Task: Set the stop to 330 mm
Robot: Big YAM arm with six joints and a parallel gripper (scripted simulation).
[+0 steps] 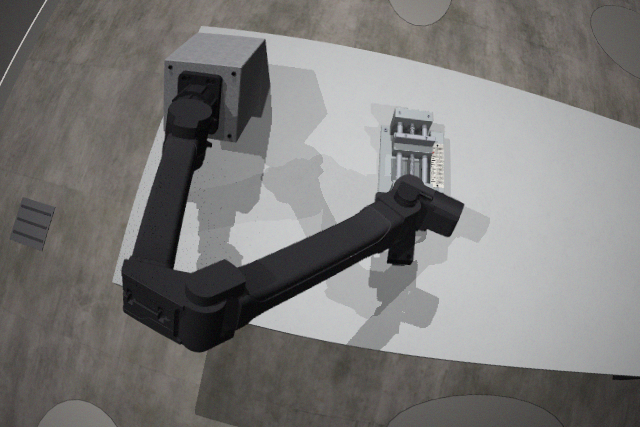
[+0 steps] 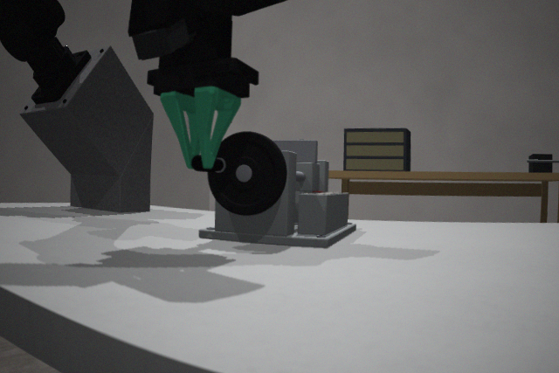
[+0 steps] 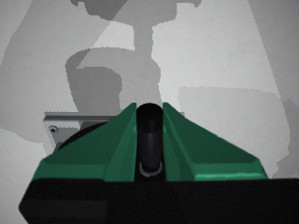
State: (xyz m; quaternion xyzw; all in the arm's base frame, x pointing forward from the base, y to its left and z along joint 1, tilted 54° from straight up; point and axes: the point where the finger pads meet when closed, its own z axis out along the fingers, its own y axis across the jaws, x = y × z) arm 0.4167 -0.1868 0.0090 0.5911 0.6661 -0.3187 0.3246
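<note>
Right now my hand is 30 mm to the right of the black handwheel. Round my hand: grey stop 190 mm to the left, 20 mm ahead; black crank handle 20 mm to the left.
</note>
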